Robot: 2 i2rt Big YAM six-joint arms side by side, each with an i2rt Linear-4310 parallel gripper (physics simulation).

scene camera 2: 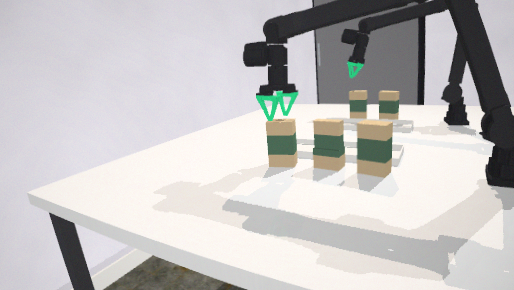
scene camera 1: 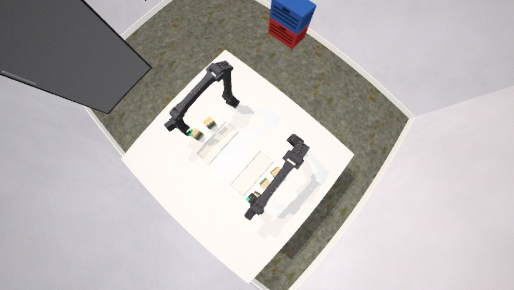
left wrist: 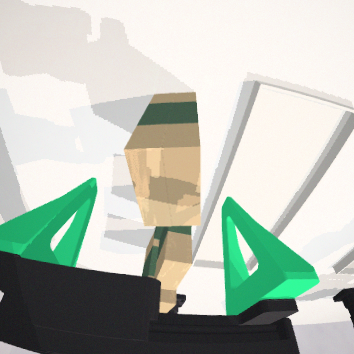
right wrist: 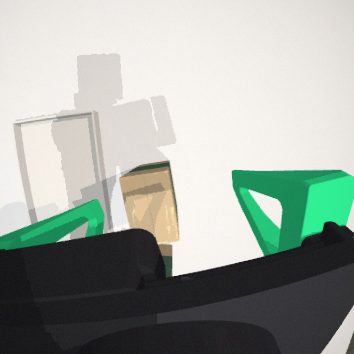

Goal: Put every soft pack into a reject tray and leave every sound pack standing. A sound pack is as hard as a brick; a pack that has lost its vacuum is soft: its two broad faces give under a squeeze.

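Seen in the pictures: left gripper, fingertip midpoint: (scene camera 2: 278, 118) (left wrist: 161, 192); right gripper, fingertip midpoint: (scene camera 2: 352, 77) (scene camera 1: 185, 132) (right wrist: 165, 192); left arm's base at its link origin: (scene camera 2: 504, 178); right arm's base at its link origin: (scene camera 2: 456, 122) (scene camera 1: 232, 102) (left wrist: 350, 291).
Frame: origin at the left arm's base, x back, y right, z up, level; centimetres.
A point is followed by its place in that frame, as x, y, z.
Three upright tan packs with green bands stand in scene camera 2: left (scene camera 2: 282, 144) @[-57.8, -10.5, 7.3], middle (scene camera 2: 328, 145) @[-44.7, -7.1, 7.0] with a ridge across its band, and right (scene camera 2: 374, 149) @[-31.4, -8.7, 7.5]. Two more packs (scene camera 2: 358, 105) @[-55.9, 63.2, 7.3] (scene camera 2: 388, 105) @[-41.3, 61.9, 7.8] stand upright farther back. My left gripper (scene camera 2: 278, 116) @[-59.7, -8.7, 14.7] (left wrist: 161, 192) @[-59.7, -8.7, 14.7] is open just above the left front pack, whose top (left wrist: 165, 170) @[-61.2, -8.7, 14.0] shows between its fingers. My right gripper (scene camera 2: 353, 75) @[-60.1, 67.7, 20.7] (right wrist: 165, 192) @[-60.1, 67.7, 20.7] is open and empty, above the left back pack; that pack (right wrist: 150, 205) @[-57.2, 65.7, 14.0] shows between its fingers. Softness cannot be seen.
One shallow white tray (scene camera 1: 243, 194) @[-65.2, 0.3, 2.1] (left wrist: 312, 175) @[-55.8, 15.1, 0.4] (scene camera 2: 401, 154) @[-27.1, 8.8, 1.2] lies behind the front packs. Another tray (scene camera 1: 208, 162) @[-67.5, 42.2, 0.3] (right wrist: 100, 160) @[-61.2, 56.2, 1.4] (scene camera 2: 412, 125) @[-29.1, 51.0, 1.2] lies by the back packs. More packs stand close behind the pack under each gripper. Both trays look empty in scene camera 1.
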